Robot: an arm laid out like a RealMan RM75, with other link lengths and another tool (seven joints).
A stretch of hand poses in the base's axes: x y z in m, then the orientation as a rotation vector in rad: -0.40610, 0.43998, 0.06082, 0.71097, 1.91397, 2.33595; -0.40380, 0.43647, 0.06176, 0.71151, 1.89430, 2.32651; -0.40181, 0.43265, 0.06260, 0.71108, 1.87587, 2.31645; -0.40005, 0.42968, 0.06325, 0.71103, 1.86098, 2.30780; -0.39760, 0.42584, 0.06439, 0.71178, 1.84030, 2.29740; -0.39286, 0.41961, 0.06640, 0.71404, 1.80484, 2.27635; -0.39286, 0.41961, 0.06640, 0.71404, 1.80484, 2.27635; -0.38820, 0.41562, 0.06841, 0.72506, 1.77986, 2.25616
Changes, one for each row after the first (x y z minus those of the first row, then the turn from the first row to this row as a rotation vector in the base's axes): 0.00230, -0.00351, 0.00094, 0.00151, -0.01022, -0.01746; 0.00429, -0.00733, 0.00178, 0.00224, -0.02072, -0.03431; 0.00605, -0.01030, 0.00243, 0.00260, -0.02916, -0.04830; 0.00850, -0.01414, 0.00357, 0.00415, -0.03982, -0.06700; 0.01324, -0.02037, 0.00558, 0.00521, -0.05835, -0.10120; 0.01324, -0.02037, 0.00558, 0.00521, -0.05835, -0.10120; 0.01790, -0.02436, 0.00759, 0.00362, -0.06679, -0.13066
